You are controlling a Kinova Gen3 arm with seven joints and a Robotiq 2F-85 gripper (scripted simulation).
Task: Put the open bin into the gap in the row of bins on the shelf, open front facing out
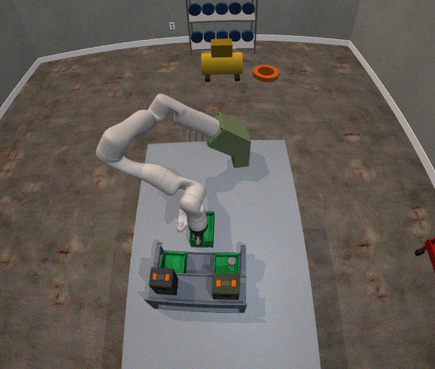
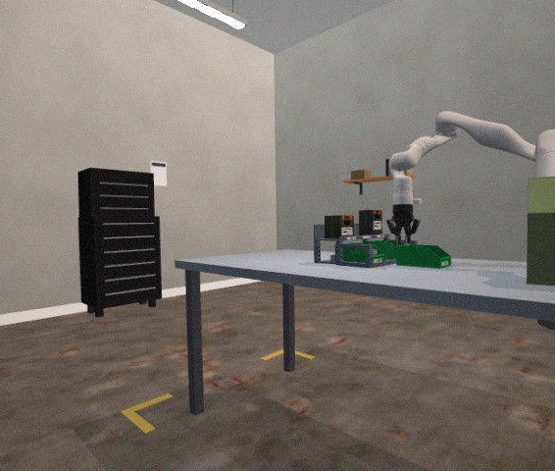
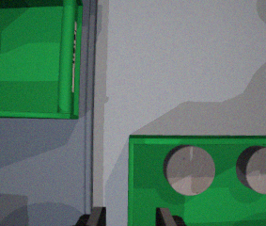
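The grey shelf lies 15 cm ahead of my hand, 3 cm to the right of it and 3 cm below it.
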